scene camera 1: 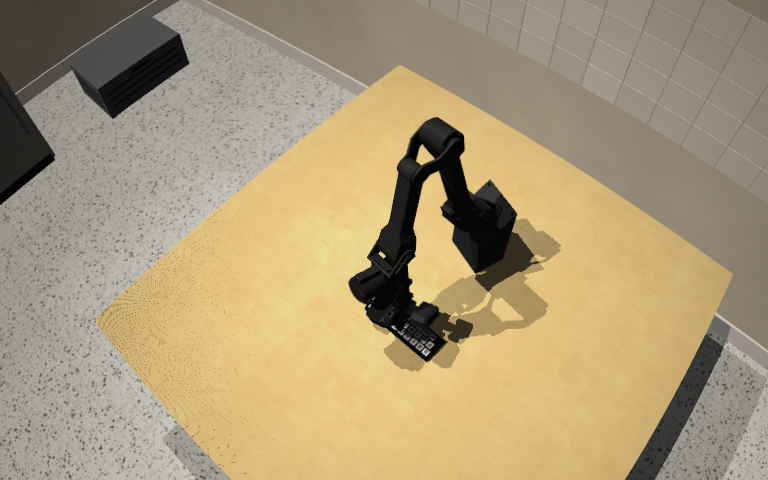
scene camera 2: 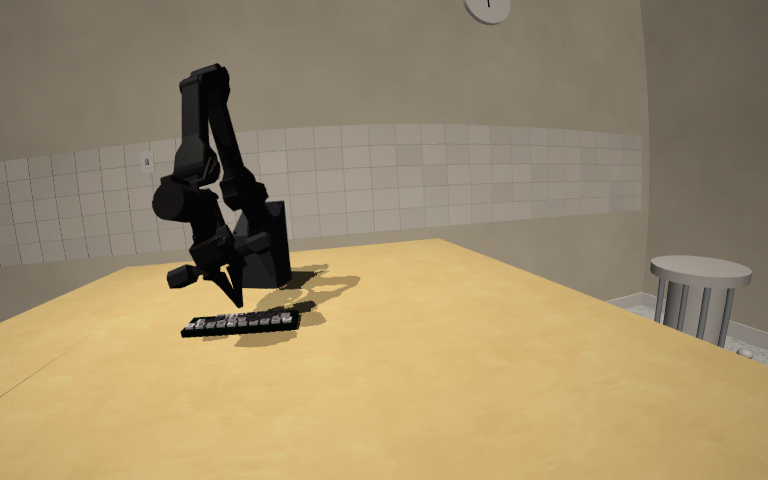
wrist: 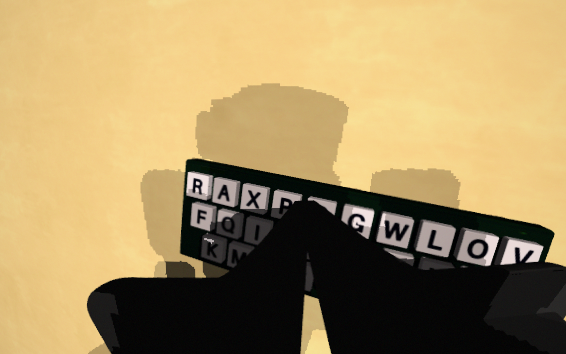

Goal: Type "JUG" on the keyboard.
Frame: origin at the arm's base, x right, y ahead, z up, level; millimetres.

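Seen in the pictures: gripper, fingertip midpoint: (scene camera 1: 400, 330) (scene camera 2: 241, 307) (wrist: 304, 210); arm's base, link origin: (scene camera 1: 487, 215) (scene camera 2: 259, 218).
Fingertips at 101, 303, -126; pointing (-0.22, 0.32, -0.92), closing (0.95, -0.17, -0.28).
Observation:
Pixels of each thing's middle, then the offset from my fingertips to it, as dx, dy, dz. Level surfaces: height alone.
- black keyboard, body centre: (wrist: 332, 246) (scene camera 2: 241, 322) (scene camera 1: 404, 324) +2, -31, -38
- P, body centre: (wrist: 286, 205) -18, -3, -31
- G key, body centre: (wrist: 356, 221) +18, -17, -31
- wooden table, surface height: dz -47
The black keyboard (scene camera 1: 429, 356) (scene camera 2: 240, 330) (wrist: 270, 181) with pale letter keys lies on the table, slanting in the wrist view. My gripper (scene camera 2: 240, 305) (wrist: 304, 210) is shut and empty, pointing down, with its tips a little above the keys in scene camera 2. In the wrist view the tips cover the top-row key between P (wrist: 285, 204) and G. The G key (wrist: 357, 222) shows just right of the tips. The fingers hide much of the lower rows, and J and U cannot be read. In scene camera 1 the fingertips are hidden behind the arm.
The arm's base (scene camera 1: 487, 240) (scene camera 2: 274, 249) stands on the wooden table (scene camera 1: 283, 367) (scene camera 2: 453, 396), behind the keyboard in scene camera 2. Beyond the table are a round stool (scene camera 2: 700, 270) at the right and a dark box (scene camera 1: 130, 62) on the floor.

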